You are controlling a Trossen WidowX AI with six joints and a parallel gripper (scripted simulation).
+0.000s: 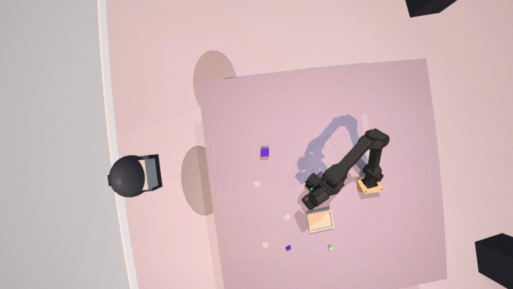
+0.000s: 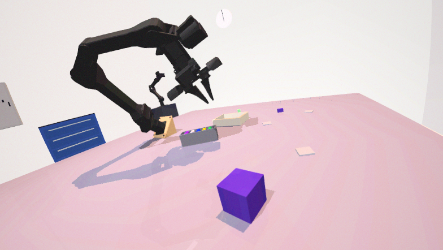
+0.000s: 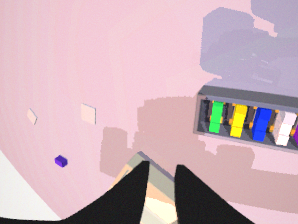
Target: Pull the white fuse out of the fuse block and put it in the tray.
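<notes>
Now: gripper tip 9 cm above the white fuse, 7 cm past it and 4 cm to the left of it. The rest, counted from my gripper tip: yellow fuse: 9 cm below, 4 cm behind, 2 cm to the right; then green fuse: 9 cm below, 2 cm behind, 1 cm to the right; then blue fuse: 9 cm below, 5 cm behind, 3 cm to the right.
</notes>
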